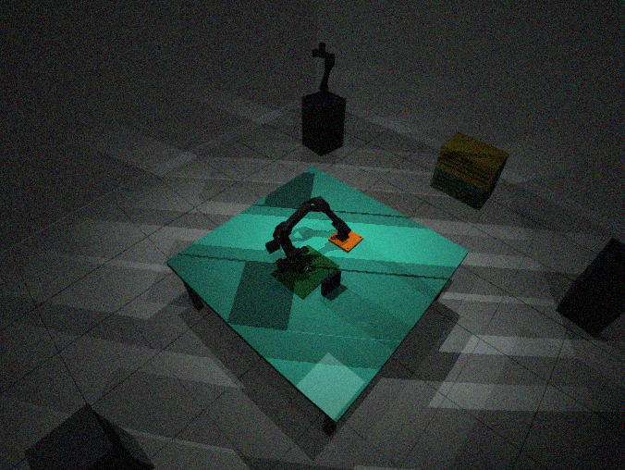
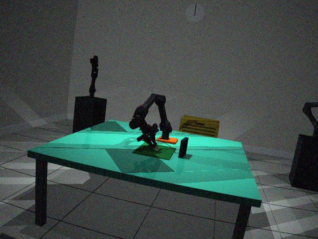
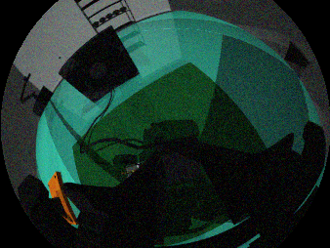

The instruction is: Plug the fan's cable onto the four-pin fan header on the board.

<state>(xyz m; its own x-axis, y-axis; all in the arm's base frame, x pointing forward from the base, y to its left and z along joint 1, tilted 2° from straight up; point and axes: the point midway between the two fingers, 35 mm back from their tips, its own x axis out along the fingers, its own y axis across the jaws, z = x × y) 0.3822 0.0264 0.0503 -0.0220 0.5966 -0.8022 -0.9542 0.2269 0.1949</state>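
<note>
The green board is 60 mm below my gripper tip and 50 mm behind it. Round my gripper tip: dark fan plug (10 mm to the right, 10 mm below); then black fan (170 mm to the left, 70 mm behind, 10 mm above).
</note>
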